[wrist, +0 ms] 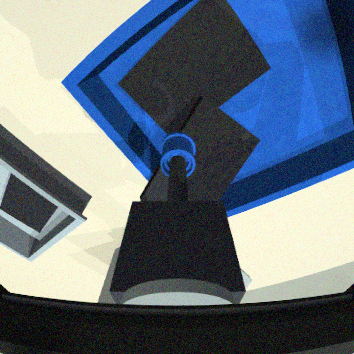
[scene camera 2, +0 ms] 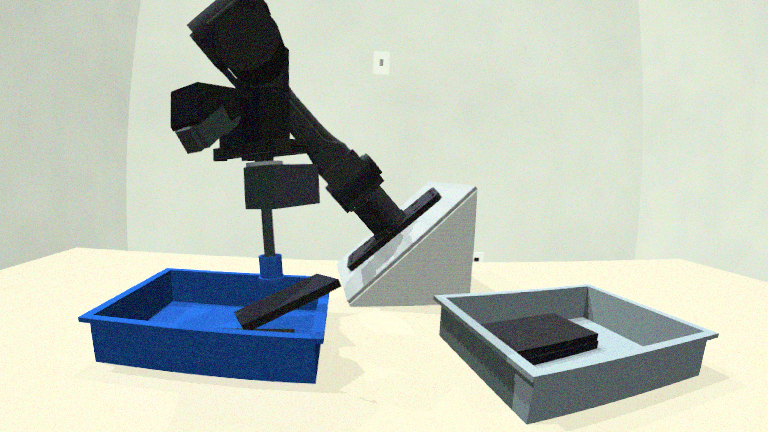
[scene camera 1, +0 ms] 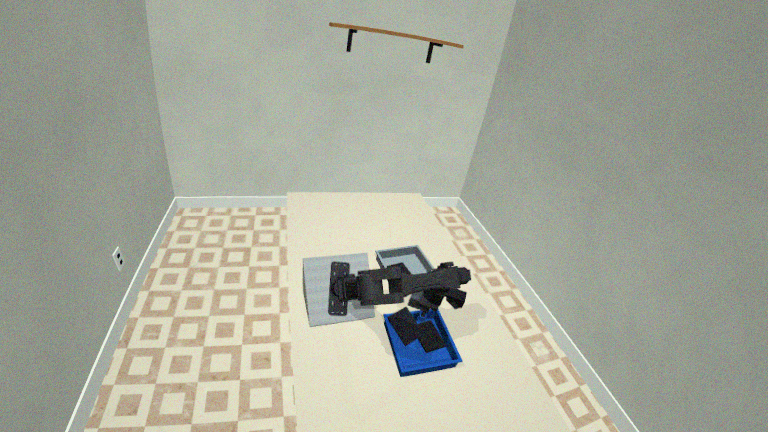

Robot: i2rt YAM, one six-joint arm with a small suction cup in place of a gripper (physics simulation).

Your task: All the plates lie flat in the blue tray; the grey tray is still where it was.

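Places are measured from the arm's base along level axes (x left, y up, z ahead), in centimetres.
Where they show: hand at its tool point: (wrist: 177, 147) (scene camera 2: 272, 279) (scene camera 1: 421, 319); arm's base at its link origin: (scene camera 2: 394, 230) (scene camera 1: 338, 288).
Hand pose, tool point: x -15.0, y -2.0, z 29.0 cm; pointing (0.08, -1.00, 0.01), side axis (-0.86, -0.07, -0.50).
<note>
Things, the pixels of their top centre, and the offset from my tool point.
- blue tray at its top centre: (wrist: 247, 113) (scene camera 2: 222, 295) (scene camera 1: 421, 337) dx -6.3, dy -2.5, dz -1.0 cm
- grey tray at its top centre: (scene camera 2: 570, 315) (scene camera 1: 408, 264) dx +32.5, dy -2.5, dz +4.0 cm
The blue tray (scene camera 1: 429, 368) (scene camera 2: 204, 349) (wrist: 298, 165) holds two dark square plates. One plate (scene camera 1: 431, 337) (wrist: 197, 63) lies flat on the tray floor. The other plate (scene camera 1: 404, 325) (scene camera 2: 287, 301) (wrist: 225, 151) is tilted: its low end rests on the flat plate and its high end on the tray rim nearest the grey tray. My suction cup (scene camera 1: 418, 307) (scene camera 2: 270, 268) (wrist: 178, 154) hangs a little above the tilted plate's edge by the tray wall and holds nothing. The grey tray (scene camera 1: 399, 250) (scene camera 2: 617, 375) (wrist: 53, 182) holds dark plates (scene camera 2: 542, 333) (wrist: 26, 207), seemingly two stacked flat.
The arm's grey wedge base (scene camera 1: 316, 290) (scene camera 2: 429, 257) stands behind and between the two trays. In scene camera 1 the arm reaches across the near part of the grey tray. Both trays sit on a cream table top.
</note>
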